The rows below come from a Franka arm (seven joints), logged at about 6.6 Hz.
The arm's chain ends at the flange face. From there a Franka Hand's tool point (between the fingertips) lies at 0.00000 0.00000 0.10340 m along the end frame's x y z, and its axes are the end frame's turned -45 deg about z.
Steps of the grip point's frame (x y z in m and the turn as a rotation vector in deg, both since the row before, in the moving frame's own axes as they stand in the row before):
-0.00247 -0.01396 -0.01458 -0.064 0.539 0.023
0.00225 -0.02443 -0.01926 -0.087 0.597 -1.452
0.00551 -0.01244 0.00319 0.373 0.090 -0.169
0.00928 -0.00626 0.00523 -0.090 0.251 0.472
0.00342 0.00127 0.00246 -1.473 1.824 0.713
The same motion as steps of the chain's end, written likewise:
-0.01239 -0.00752 -0.01458 0.336 0.426 0.023
-0.01655 -0.01820 -0.01925 0.361 0.484 -1.452
-0.00454 -0.01210 0.00319 0.327 -0.200 -0.169
0.00170 -0.01078 0.00523 0.114 0.241 0.472
-0.00089 -0.00110 0.00255 0.248 2.331 0.713

